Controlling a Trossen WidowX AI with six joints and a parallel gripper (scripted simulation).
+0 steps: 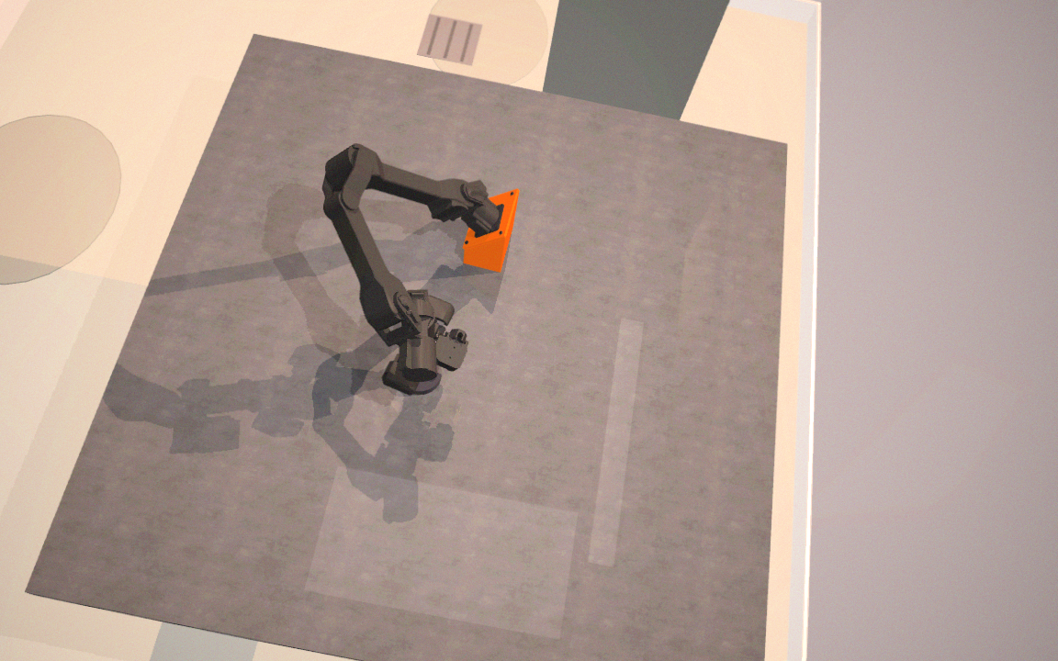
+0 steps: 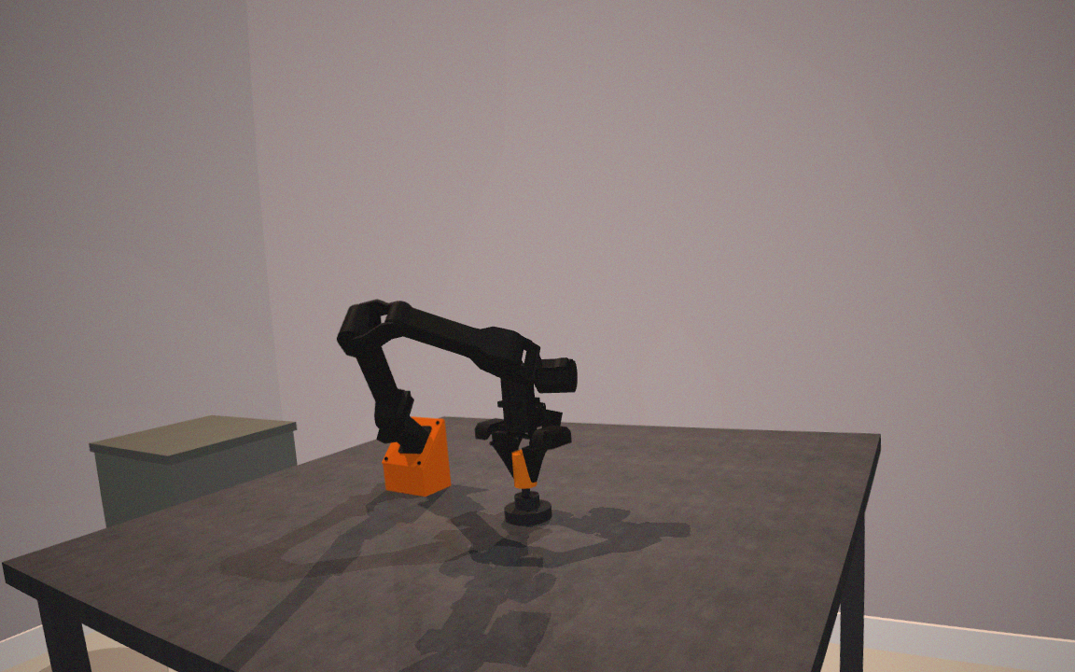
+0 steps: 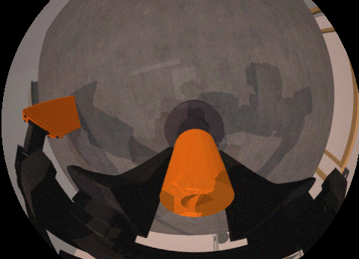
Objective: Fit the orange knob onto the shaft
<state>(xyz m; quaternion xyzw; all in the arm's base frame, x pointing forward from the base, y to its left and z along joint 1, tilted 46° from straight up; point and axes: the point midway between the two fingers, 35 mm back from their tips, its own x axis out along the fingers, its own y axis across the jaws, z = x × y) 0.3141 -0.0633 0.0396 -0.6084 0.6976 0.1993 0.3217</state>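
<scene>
The orange knob is 20 mm above my gripper tip. Also, from my gripper tip: dark round pedestal (40 mm below).
</scene>
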